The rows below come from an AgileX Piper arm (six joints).
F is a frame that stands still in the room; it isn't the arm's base.
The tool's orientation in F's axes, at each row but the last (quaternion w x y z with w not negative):
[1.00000 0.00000 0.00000 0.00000]
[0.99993 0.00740 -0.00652 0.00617]
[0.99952 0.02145 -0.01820 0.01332]
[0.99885 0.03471 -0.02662 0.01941]
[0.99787 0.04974 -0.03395 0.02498]
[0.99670 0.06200 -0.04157 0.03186]
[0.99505 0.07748 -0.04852 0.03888]
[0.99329 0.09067 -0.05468 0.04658]
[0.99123 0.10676 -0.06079 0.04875]
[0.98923 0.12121 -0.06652 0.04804]
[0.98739 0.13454 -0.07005 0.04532]
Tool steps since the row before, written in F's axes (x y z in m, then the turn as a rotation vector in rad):
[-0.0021 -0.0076 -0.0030 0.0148 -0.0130 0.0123]
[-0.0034 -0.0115 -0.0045 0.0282 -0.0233 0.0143]
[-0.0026 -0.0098 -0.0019 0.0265 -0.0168 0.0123]
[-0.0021 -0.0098 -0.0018 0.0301 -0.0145 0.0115]
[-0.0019 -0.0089 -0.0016 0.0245 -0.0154 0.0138]
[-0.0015 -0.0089 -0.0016 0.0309 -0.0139 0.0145]
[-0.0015 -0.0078 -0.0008 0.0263 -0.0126 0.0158]
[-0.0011 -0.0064 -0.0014 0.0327 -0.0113 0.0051]
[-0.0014 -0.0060 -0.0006 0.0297 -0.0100 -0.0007]
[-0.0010 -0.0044 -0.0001 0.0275 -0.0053 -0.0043]
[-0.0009 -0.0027 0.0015 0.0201 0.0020 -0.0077]
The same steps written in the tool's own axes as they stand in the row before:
[-0.0021 -0.0076 -0.0030 0.0148 -0.0130 0.0123]
[-0.0036 -0.0115 -0.0043 0.0281 -0.0234 0.0143]
[-0.0029 -0.0098 -0.0014 0.0265 -0.0170 0.0121]
[-0.0026 -0.0098 -0.0010 0.0301 -0.0149 0.0109]
[-0.0024 -0.0089 -0.0006 0.0247 -0.0153 0.0137]
[-0.0022 -0.0089 -0.0003 0.0312 -0.0141 0.0137]
[-0.0021 -0.0077 0.0006 0.0268 -0.0123 0.0151]
[-0.0018 -0.0064 -0.0001 0.0320 -0.0135 0.0038]
[-0.0020 -0.0058 0.0009 0.0284 -0.0131 -0.0018]
[-0.0013 -0.0042 0.0011 0.0261 -0.0092 -0.0061]
[-0.0009 -0.0021 0.0023 0.0188 -0.0023 -0.0104]

